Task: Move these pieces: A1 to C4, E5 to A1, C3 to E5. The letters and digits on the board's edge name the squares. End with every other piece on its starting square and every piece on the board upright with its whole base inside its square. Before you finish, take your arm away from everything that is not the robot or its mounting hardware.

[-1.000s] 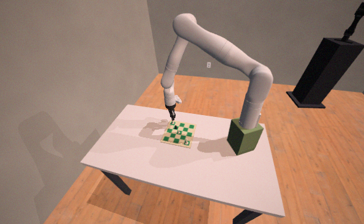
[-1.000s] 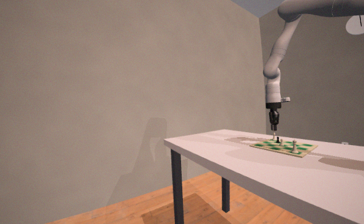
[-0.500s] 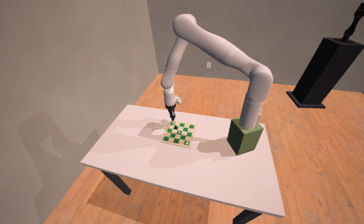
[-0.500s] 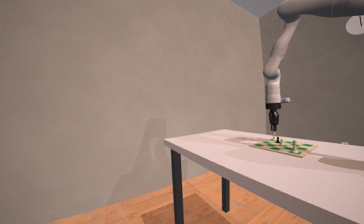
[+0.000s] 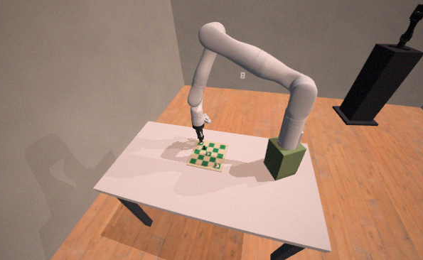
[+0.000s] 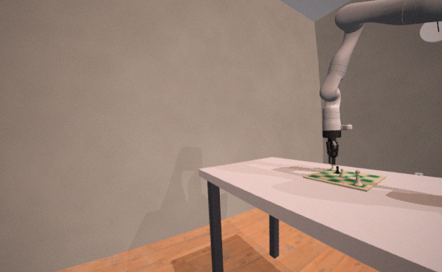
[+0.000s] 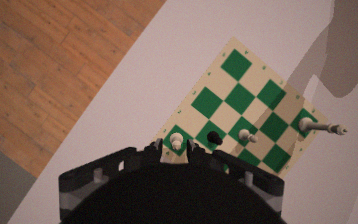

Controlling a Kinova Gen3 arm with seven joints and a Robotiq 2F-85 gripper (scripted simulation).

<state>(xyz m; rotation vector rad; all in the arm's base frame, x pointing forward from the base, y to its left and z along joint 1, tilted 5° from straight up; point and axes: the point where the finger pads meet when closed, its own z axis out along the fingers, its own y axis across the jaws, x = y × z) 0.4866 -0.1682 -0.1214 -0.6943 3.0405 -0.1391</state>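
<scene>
Now: hand 6 cm past the chessboard, 9 cm to the right of it and 5 cm above it. Round my hand: black pawn: 3 cm behind, 5 cm to the left, 3 cm below; tall white piece: 12 cm behind, 18 cm to the left, 2 cm below.
</scene>
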